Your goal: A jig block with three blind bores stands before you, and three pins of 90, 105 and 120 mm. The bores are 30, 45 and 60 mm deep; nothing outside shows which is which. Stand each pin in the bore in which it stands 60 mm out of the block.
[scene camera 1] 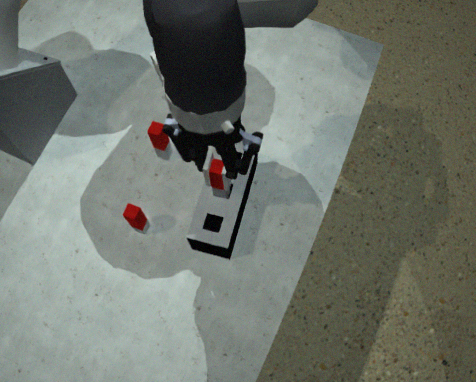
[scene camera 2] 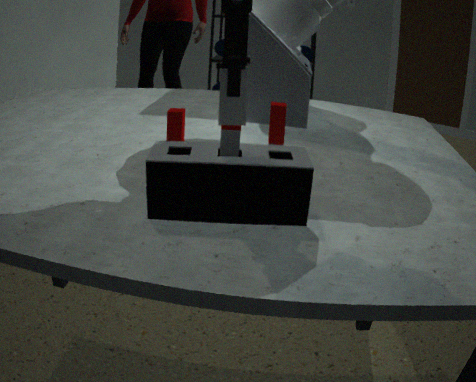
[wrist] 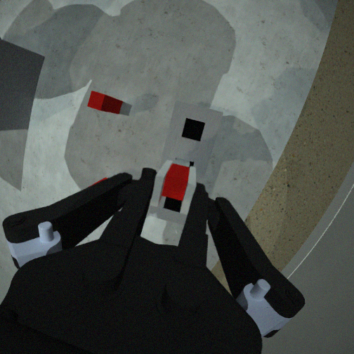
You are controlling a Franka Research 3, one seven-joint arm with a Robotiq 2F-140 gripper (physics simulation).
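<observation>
The grey-topped jig block [scene camera 1: 217, 240] [scene camera 2: 227, 192] [wrist: 210, 145] has black sides and three square bores in a row. My gripper [scene camera 1: 218, 170] [scene camera 2: 232, 112] [wrist: 178, 174] is shut on an upright red-topped pin [scene camera 1: 216, 173] [scene camera 2: 230, 142] [wrist: 176, 181] with a grey lower part. The pin's lower end is in the middle bore; its depth inside is hidden. In scene camera 2, the left bore [scene camera 2: 179, 150] and right bore [scene camera 2: 280, 155] are empty. Behind them stand a left pin [scene camera 2: 176, 125] [scene camera 1: 135, 216] and a taller-looking right pin [scene camera 2: 278, 123] [scene camera 1: 158, 135] [wrist: 106, 102].
The pale table [scene camera 1: 125, 320] [scene camera 2: 90, 240] carries the block and both loose pins, which stand upright on the robot's side. The grey robot base [scene camera 1: 35, 100] [scene camera 2: 280, 85] is beyond them. The table edge [scene camera 2: 200, 299] lies on the block's other side.
</observation>
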